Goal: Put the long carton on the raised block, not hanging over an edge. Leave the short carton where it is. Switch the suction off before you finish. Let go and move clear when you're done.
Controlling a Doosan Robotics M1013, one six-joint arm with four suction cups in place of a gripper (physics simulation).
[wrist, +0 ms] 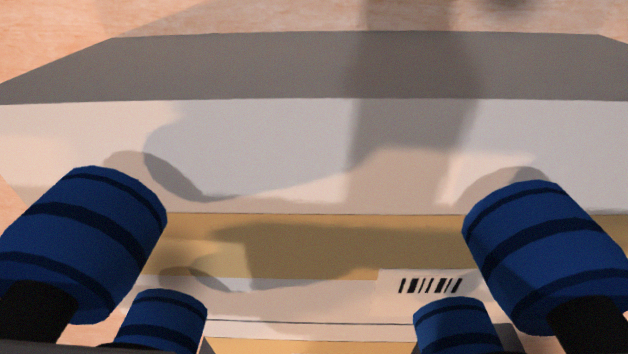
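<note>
The long carton fills the middle of the wrist view, with a white top, a tan band and a barcode label near its lower edge. Its far side is a shaded grey face that meets the wood surface; its ends run out of view or behind the cups. My gripper has four blue suction cups over the carton's top. Their shadows lie close to the tips but offset, so a small gap shows and nothing is held. The short carton shows as a white and tan strip at the bottom edge. The raised block cannot be made out.
A light wood surface lies beyond the long carton's far side. The short carton is close alongside the long carton's lower edge. A small dark grey patch shows beside the rear right cup, and arm shadows cross the long carton.
</note>
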